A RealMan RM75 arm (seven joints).
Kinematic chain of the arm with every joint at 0, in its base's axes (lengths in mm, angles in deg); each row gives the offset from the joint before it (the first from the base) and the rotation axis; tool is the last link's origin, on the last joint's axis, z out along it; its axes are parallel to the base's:
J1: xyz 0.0 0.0 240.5 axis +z
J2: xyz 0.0 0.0 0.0 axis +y
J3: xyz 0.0 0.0 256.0 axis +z
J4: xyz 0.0 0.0 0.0 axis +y
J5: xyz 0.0 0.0 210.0 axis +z
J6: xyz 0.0 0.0 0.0 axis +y
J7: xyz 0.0 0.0 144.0 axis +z
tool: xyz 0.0 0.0 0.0
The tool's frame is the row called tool.
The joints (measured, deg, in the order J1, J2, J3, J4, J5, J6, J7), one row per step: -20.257, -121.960, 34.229, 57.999, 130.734, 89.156, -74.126; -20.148, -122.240, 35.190, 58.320, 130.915, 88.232, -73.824; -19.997, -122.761, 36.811, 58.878, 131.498, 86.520, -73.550; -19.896, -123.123, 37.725, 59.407, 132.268, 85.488, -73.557; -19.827, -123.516, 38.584, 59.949, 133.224, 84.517, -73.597; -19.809, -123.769, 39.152, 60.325, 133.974, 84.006, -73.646; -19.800, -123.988, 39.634, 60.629, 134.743, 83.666, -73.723; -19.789, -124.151, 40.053, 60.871, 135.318, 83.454, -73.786; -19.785, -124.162, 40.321, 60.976, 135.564, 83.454, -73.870; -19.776, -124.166, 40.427, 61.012, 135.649, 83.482, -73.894; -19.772, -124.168, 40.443, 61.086, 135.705, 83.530, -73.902; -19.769, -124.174, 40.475, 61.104, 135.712, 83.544, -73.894; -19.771, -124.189, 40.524, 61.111, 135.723, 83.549, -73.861; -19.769, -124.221, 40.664, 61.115, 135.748, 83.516, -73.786; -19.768, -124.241, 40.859, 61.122, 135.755, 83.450, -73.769; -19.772, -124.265, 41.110, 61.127, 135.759, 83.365, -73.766
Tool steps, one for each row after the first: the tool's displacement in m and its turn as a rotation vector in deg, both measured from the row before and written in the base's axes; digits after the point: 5 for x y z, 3 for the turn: 0.00059, 0.00124, -0.00254, -0.036, 0.983, -0.489; 0.00072, 0.00219, -0.00461, -0.097, 1.790, -0.576; -0.00008, 0.00101, -0.00250, -0.139, 1.373, -0.160; -0.00010, 0.00085, -0.00263, -0.232, 1.431, -0.135; 0.00006, 0.00038, -0.00177, -0.301, 0.978, -0.121; -0.00005, 0.00000, -0.00171, -0.406, 0.859, -0.063; 0.00014, -0.00005, -0.00138, -0.369, 0.645, -0.093; 0.00015, -0.00009, -0.00047, -0.277, 0.287, -0.058; 0.00007, -0.00012, -0.00022, -0.130, 0.091, -0.029; 0.00006, -0.00004, 0.00015, -0.039, 0.063, -0.030; 0.00009, -0.00002, -0.00007, -0.032, 0.016, -0.032; 0.00015, -0.00001, -0.00021, -0.051, 0.024, -0.061; 0.00027, 0.00002, -0.00054, -0.108, 0.079, -0.134; 0.00034, 0.00014, -0.00054, -0.103, 0.086, -0.115; 0.00046, 0.00021, -0.00070, -0.131, 0.098, -0.136
